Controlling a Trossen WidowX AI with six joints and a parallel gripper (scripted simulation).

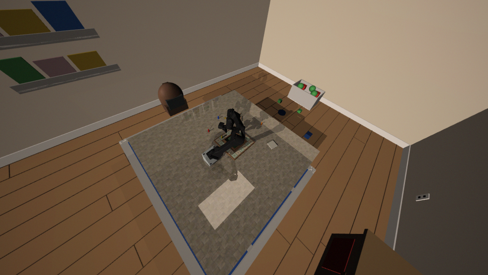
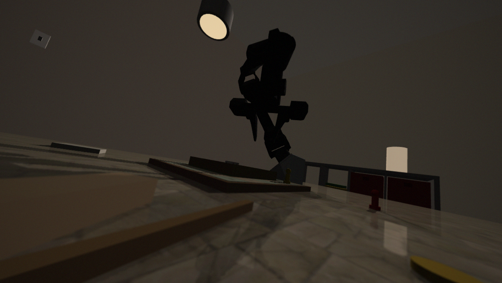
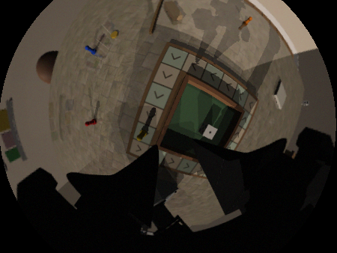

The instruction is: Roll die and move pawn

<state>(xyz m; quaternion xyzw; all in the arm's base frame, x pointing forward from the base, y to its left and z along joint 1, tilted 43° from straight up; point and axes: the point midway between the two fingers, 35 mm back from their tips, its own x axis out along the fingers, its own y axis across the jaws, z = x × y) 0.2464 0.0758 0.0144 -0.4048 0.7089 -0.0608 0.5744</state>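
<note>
The yellow pawn lies 40 mm behind my gripper tip, 50 mm to the left of it and 70 mm below it. Also, from my gripper tip: white die 20 mm ahead, 70 mm to the right, 70 mm below; green dice tray 20 mm ahead, 60 mm to the right, 90 mm below; red pawn 80 mm behind, 210 mm to the left, 80 mm below.
</note>
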